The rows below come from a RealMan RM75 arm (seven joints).
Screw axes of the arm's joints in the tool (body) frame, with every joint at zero. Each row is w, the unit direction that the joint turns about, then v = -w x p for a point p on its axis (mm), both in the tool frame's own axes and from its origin. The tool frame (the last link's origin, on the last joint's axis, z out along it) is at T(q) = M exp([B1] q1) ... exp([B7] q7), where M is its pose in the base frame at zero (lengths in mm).
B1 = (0, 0, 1, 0, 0, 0)
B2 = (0, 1, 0, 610, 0, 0)
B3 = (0, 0, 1, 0, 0, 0)
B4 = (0, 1, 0, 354, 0, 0)
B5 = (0, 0, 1, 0, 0, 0)
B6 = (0, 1, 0, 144, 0, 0)
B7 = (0, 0, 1, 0, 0, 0)
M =
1 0 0 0
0 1 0 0
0 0 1 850.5
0 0 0 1
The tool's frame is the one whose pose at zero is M.
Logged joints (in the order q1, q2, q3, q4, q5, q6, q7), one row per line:
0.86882 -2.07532 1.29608 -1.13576 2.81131 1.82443 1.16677
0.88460 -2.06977 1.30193 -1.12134 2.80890 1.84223 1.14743
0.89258 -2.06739 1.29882 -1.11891 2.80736 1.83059 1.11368
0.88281 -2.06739 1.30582 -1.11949 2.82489 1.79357 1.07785
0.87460 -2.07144 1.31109 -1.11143 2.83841 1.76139 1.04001
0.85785 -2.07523 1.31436 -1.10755 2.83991 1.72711 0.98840
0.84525 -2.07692 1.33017 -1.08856 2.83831 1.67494 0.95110
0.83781 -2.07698 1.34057 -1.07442 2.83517 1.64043 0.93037
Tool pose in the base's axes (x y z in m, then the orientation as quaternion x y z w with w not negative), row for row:
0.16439 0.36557 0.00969 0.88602 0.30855 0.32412 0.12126
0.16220 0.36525 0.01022 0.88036 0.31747 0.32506 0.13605
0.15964 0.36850 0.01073 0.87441 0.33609 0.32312 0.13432
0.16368 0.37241 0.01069 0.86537 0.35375 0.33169 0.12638
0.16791 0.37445 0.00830 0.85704 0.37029 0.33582 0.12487
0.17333 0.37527 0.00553 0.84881 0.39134 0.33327 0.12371
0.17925 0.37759 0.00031 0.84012 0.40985 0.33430 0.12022
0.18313 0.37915 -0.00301 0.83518 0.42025 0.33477 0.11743
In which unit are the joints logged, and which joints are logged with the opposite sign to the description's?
The joints are logged in radians. Opposite sign: q2, q3, q5, q6.
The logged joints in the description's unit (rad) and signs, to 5 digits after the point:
0.86882 2.07532 -1.29608 -1.13576 -2.81131 -1.82443 1.16677
0.88460 2.06977 -1.30193 -1.12134 -2.80890 -1.84223 1.14743
0.89258 2.06739 -1.29882 -1.11891 -2.80736 -1.83059 1.11368
0.88281 2.06739 -1.30582 -1.11949 -2.82489 -1.79357 1.07785
0.87460 2.07144 -1.31109 -1.11143 -2.83841 -1.76139 1.04001
0.85785 2.07523 -1.31436 -1.10755 -2.83991 -1.72711 0.98840
0.84525 2.07692 -1.33017 -1.08856 -2.83831 -1.67494 0.95110
0.83781 2.07698 -1.34057 -1.07442 -2.83517 -1.64043 0.93037

